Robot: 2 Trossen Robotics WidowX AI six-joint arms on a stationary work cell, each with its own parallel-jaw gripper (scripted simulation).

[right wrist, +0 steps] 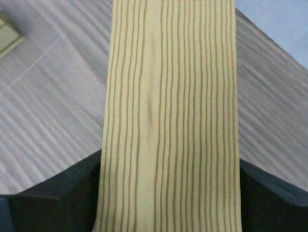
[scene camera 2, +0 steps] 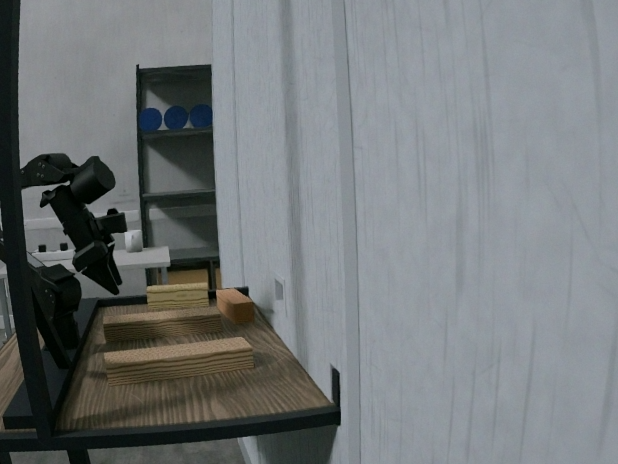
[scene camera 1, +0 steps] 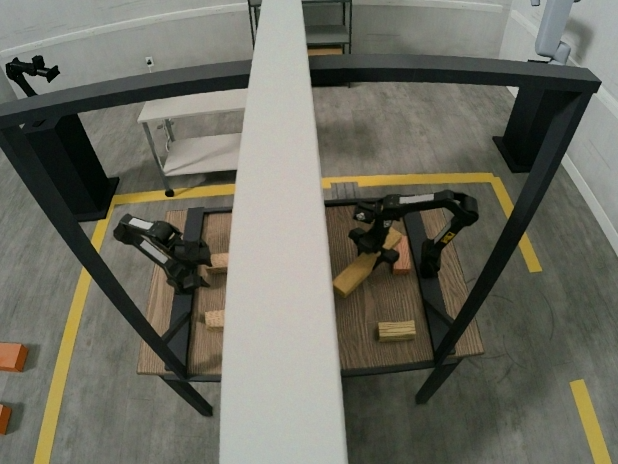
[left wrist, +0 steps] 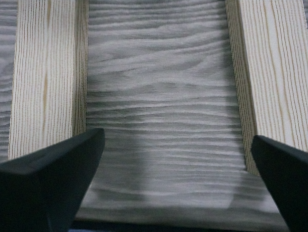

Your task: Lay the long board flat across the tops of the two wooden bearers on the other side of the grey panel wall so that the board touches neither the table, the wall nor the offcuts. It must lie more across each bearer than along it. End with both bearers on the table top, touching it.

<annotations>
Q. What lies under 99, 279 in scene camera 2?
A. My left gripper.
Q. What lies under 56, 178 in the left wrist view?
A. My left gripper.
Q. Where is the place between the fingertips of my right gripper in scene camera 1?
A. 365, 265
</annotations>
